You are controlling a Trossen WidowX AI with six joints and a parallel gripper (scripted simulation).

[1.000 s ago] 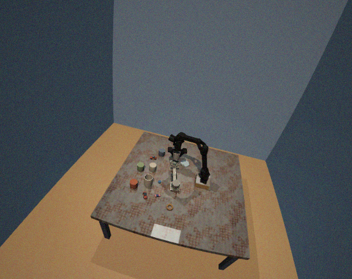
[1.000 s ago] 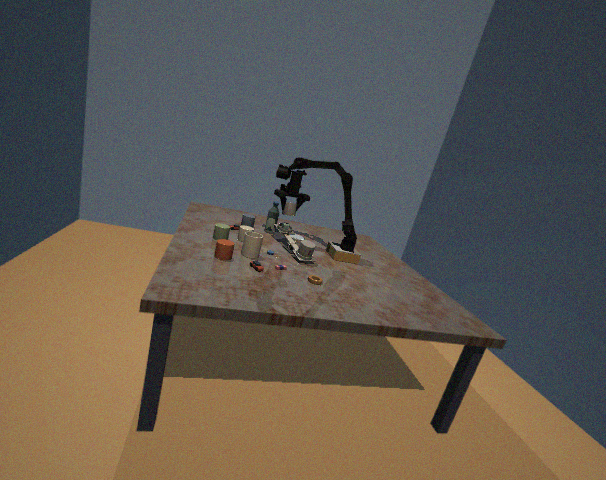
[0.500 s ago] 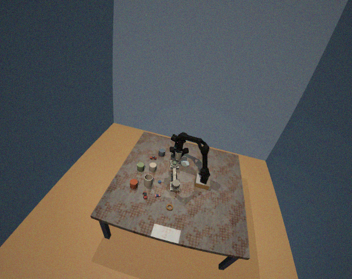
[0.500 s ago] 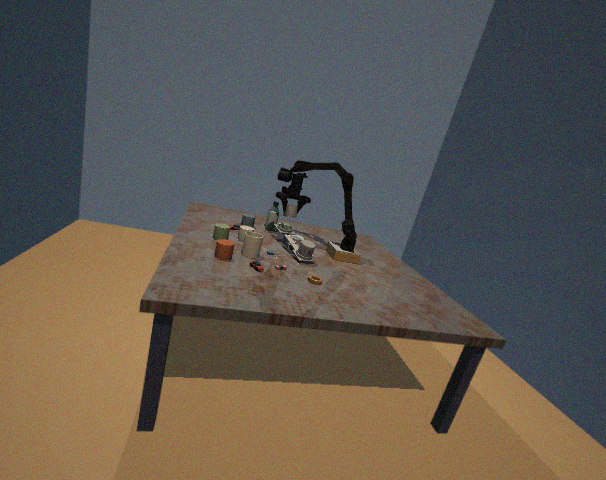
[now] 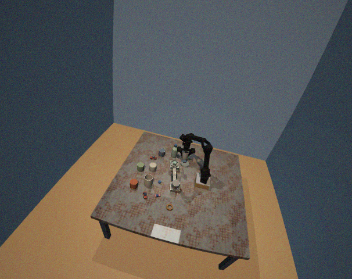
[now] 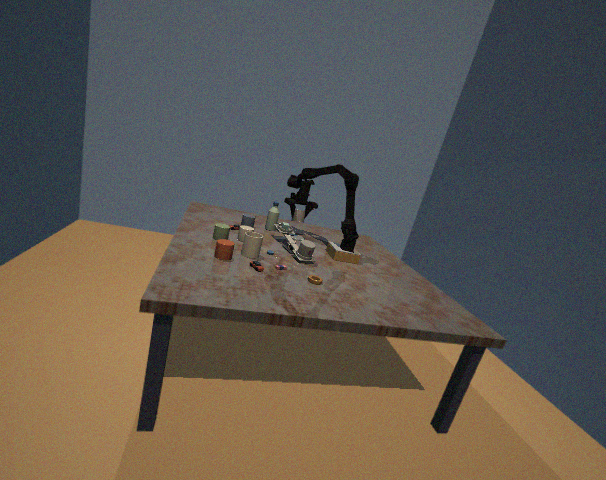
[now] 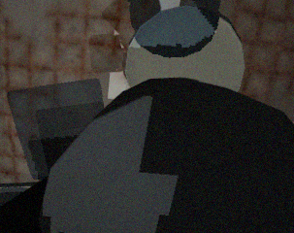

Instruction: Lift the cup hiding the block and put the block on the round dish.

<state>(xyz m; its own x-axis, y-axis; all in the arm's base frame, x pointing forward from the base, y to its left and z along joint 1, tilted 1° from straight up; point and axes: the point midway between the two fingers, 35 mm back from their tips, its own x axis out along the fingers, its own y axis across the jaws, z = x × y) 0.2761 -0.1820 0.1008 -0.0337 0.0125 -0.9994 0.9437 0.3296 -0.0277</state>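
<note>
Now: gripper tip 7 cm short of the pale green block, 12 cm to the right of it and 4 cm above it. From my gripper tip the other things lie so: pale blue round dish (2 cm behind, 2 cm to the right, 12 cm below); bottle (14 cm ahead, 8 cm to the right, 1 cm below); grey cup (1 cm ahead, 2 cm to the right, 1 cm above).
</note>
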